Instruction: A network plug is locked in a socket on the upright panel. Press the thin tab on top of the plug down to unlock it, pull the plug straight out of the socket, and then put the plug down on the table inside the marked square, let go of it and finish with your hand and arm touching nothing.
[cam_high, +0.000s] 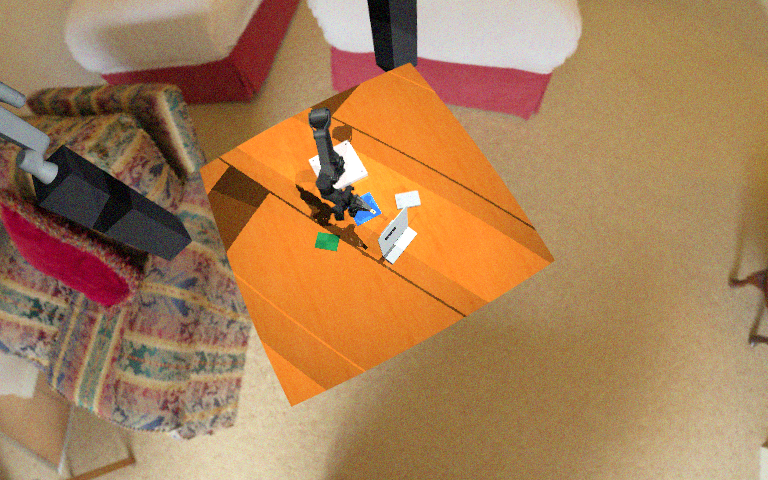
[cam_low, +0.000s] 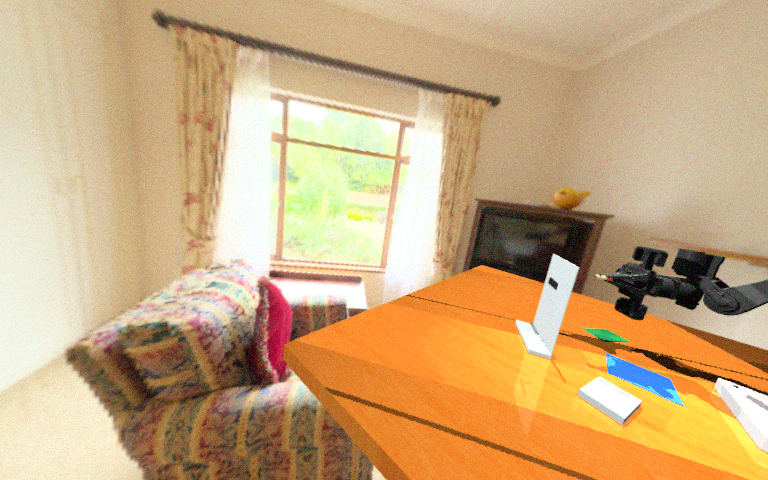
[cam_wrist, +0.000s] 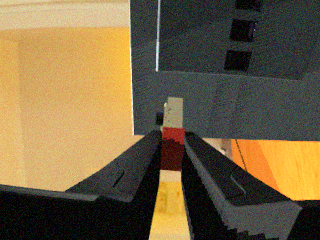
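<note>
Right now the blue square is 11 cm behind my gripper tip, 2 cm to the left of it and 22 cm below it. From my gripper tip the other things lie so: green square 10 cm behind, 20 cm to the right, 22 cm below; then plug 1 cm ahead.
</note>
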